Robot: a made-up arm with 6 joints.
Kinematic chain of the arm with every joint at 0, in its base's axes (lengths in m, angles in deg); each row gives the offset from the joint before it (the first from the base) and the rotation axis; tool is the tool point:
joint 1: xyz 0 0 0.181 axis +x
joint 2: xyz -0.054 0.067 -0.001 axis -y
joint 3: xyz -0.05 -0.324 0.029 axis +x
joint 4: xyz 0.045 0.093 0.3 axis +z
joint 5: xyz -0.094 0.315 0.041 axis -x
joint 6: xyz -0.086 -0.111 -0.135 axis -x
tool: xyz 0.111 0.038 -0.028
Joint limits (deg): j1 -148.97..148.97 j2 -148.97..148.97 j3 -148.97..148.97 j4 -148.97..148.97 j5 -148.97..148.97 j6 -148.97..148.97
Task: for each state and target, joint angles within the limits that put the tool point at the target. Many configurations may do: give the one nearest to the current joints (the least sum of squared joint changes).
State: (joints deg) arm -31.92 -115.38 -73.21 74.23 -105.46 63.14
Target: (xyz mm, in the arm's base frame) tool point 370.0 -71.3 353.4
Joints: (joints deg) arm -17.69 -140.73 -74.39 104.66 -71.13 68.42
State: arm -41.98 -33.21 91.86 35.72 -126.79 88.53
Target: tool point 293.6 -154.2 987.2
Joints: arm -36.47 -53.19 89.64 18.21 -130.62 87.82
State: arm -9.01 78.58 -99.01 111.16 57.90 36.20
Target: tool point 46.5 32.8 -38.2
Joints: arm -17.68 60.91 -118.73 93.66 82.45 36.45
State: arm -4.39 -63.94 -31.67 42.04 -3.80 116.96
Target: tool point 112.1 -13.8 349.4
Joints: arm -7.90 -81.83 -20.78 39.38 13.15 120.68
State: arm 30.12 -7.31 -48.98 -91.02 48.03 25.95
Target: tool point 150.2 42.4 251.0
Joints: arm 20.50 -38.21 -43.05 -99.52 58.04 17.95
